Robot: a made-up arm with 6 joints.
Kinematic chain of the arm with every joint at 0, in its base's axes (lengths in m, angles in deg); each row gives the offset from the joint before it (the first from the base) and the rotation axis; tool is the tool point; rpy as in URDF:
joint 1: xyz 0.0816 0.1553 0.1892 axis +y
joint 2: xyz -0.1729 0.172 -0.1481 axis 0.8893 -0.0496 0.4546
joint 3: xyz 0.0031 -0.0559 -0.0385 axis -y
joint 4: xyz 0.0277 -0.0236 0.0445 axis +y
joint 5: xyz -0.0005 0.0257 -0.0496 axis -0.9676 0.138 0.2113
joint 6: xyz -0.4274 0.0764 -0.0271 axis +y
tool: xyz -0.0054 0.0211 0.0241 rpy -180 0 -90
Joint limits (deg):
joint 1: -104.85..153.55
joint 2: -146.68..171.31
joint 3: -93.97..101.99
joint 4: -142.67..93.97
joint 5: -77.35..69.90
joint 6: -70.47..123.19
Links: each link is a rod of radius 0.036 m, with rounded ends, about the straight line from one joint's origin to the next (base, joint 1, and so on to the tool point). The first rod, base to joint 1, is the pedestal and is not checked.
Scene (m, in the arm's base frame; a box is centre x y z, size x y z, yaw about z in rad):
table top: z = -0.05
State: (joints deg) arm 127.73 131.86 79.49 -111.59 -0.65 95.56
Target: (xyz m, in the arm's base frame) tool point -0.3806 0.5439 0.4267
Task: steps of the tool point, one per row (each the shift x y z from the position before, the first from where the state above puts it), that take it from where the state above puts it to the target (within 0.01 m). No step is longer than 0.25 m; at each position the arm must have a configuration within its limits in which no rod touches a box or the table.
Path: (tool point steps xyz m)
1: 0.1312 0.1197 0.0384
2: 0.0630 0.1084 0.1357
3: -0.0509 0.0784 0.1691
4: -0.1618 0.0344 0.1246
5: -0.2220 -0.0169 0.0201
6: -0.2063 -0.0670 -0.1017

